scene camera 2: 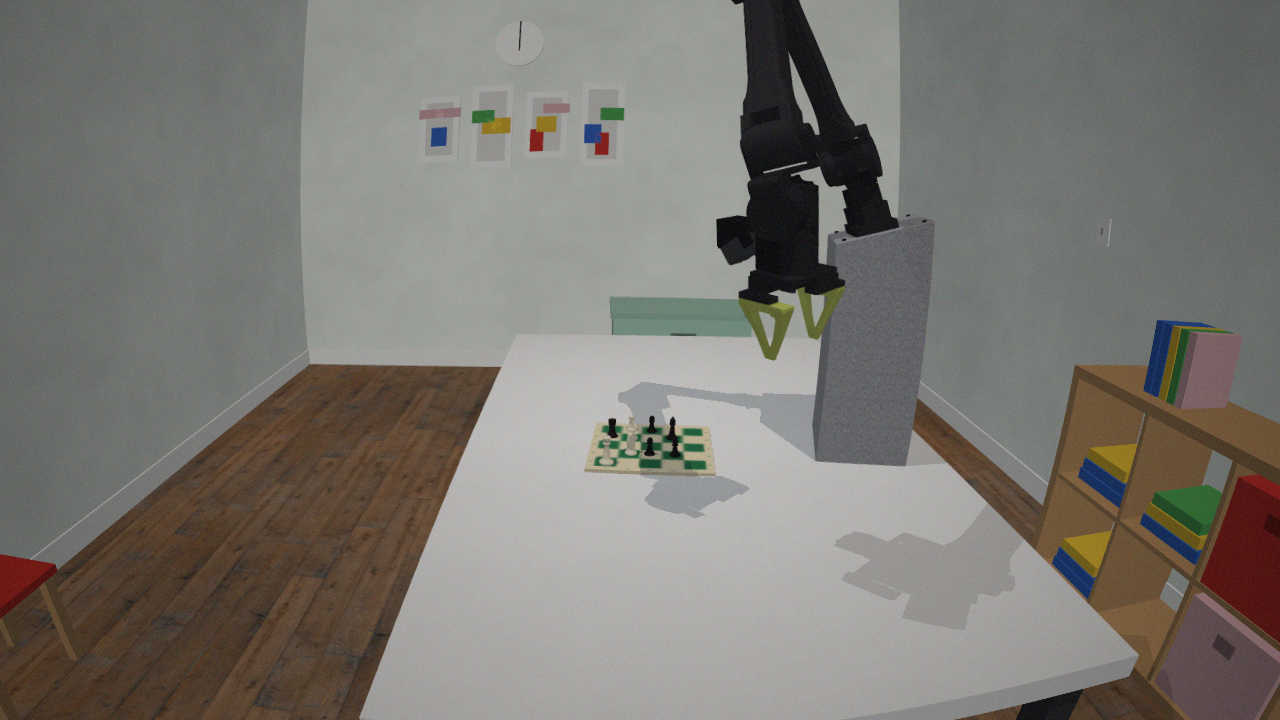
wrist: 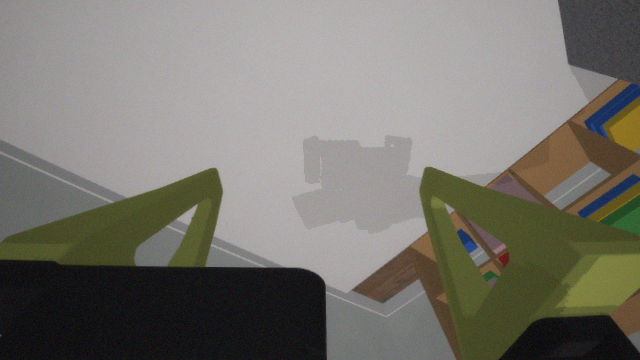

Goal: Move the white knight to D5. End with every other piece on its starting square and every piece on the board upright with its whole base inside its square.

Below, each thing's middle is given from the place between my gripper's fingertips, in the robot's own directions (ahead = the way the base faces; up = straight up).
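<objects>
Chessboard (scene camera 2: 694,443): my hand a fair way short of it, far to the left of it, far above it.
</objects>
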